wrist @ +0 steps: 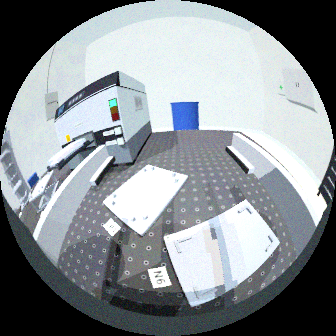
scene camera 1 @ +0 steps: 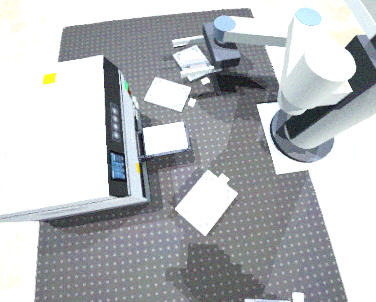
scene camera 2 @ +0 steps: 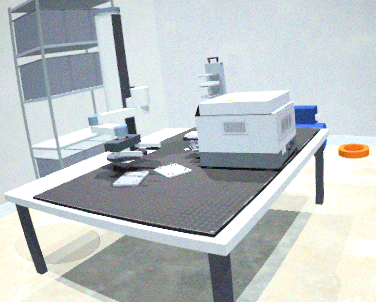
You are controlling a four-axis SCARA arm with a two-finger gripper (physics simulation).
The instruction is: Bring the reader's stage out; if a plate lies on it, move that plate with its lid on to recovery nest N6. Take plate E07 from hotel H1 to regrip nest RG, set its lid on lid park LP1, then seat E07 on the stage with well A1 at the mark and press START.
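Places are measured from the arm's base along level axes (x up, y right, z ahead), in metres.
Pixels of known places: gripper, fingertip midpoint: (wrist: 168, 143) (scene camera 1: 176, 58) (scene camera 2: 151, 149); arm's base, origin of the base link: (scene camera 1: 300, 132) (scene camera 2: 127, 156).
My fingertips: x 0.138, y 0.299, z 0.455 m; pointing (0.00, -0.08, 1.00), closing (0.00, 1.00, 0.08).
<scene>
For each thing: its middle in the pictures, then the offset to it from my fingertips. "spot": a spot on its surface instead.
- Nest N6, body centre: (wrist: 231, 247) (scene camera 2: 131, 178) (scene camera 1: 193, 62) dx -0.116, dy +0.083, dz -0.076 m
- Lid park LP1, body centre: (wrist: 144, 189) (scene camera 1: 167, 93) (scene camera 2: 172, 169) dx -0.115, dy -0.065, dz +0.051 m
- Regrip nest RG, body centre: (scene camera 1: 205, 201) (wrist: 43, 189) dx -0.090, dy -0.510, dz -0.031 m
- Hotel H1, surface spot: (scene camera 1: 267, 300) spot: dx -0.119, dy -0.825, dz -0.173 m
- reader, body centre: (scene camera 1: 71, 150) (scene camera 2: 249, 127) (wrist: 105, 119) dx +0.027, dy -0.321, dz +0.347 m
- STAGE button, body centre: (wrist: 120, 140) dx -0.040, dy -0.154, dz +0.165 m
The reader's stage (scene camera 1: 170, 154) is out and bears a white-topped plate (scene camera 1: 165, 138) (wrist: 69, 152). My gripper (scene camera 1: 180, 58) (scene camera 2: 152, 149) (wrist: 168, 143) is open and empty, above the mat near N6. Nest N6 (scene camera 1: 190, 56) (scene camera 2: 131, 178) (wrist: 192, 265), a pale plate with corner brackets, lies low in the wrist view, bare. Lid park LP1 (scene camera 1: 167, 94) (scene camera 2: 172, 170) (wrist: 146, 197), white with small pegs, is bare beside it. Regrip nest RG (scene camera 1: 206, 202) is bare. Hotel H1 (scene camera 1: 267, 300) (scene camera 2: 214, 82) is mostly cut off in scene camera 1; E07 cannot be made out.
The reader (scene camera 1: 55, 135) (scene camera 2: 245, 127) (wrist: 90, 117) stands beside the stage, its top light green. Its START button (wrist: 117, 131) and STAGE button (wrist: 118, 141) are on its front. The arm's column (scene camera 2: 107, 65) stands at the table edge. A blue bin (wrist: 185, 116) is beyond the table.
</scene>
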